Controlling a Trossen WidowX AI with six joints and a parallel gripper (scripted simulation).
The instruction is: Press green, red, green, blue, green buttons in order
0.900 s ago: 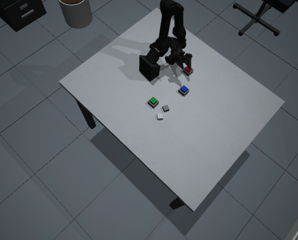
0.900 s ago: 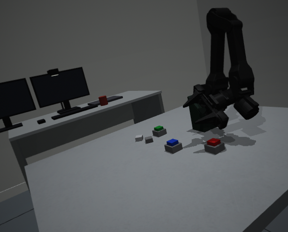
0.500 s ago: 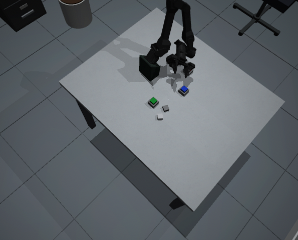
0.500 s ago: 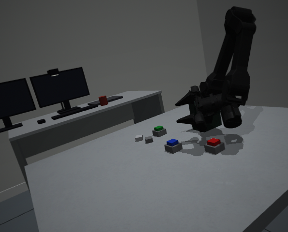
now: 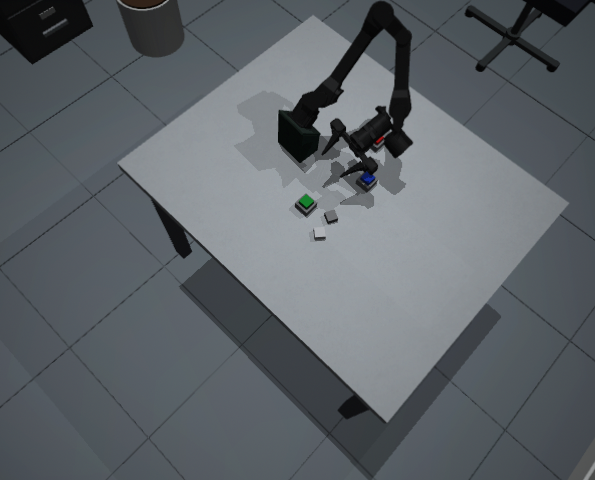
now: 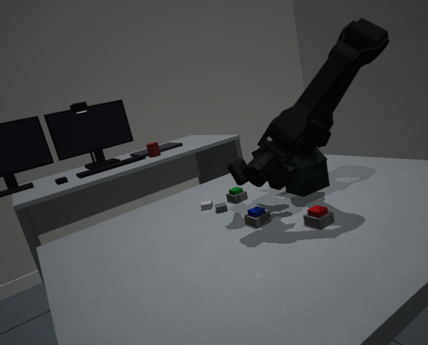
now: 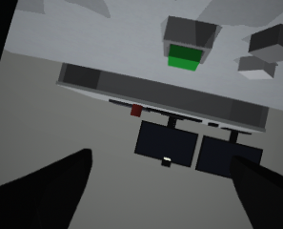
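Now: gripper tip 10 cm to the left of the green button, 9 cm above it and 1 cm short of it. Also, from my gripper tip: red button 23 cm to the left, 9 cm below, 2 cm behind; then blue button 11 cm to the left, 9 cm below, 7 cm ahead.
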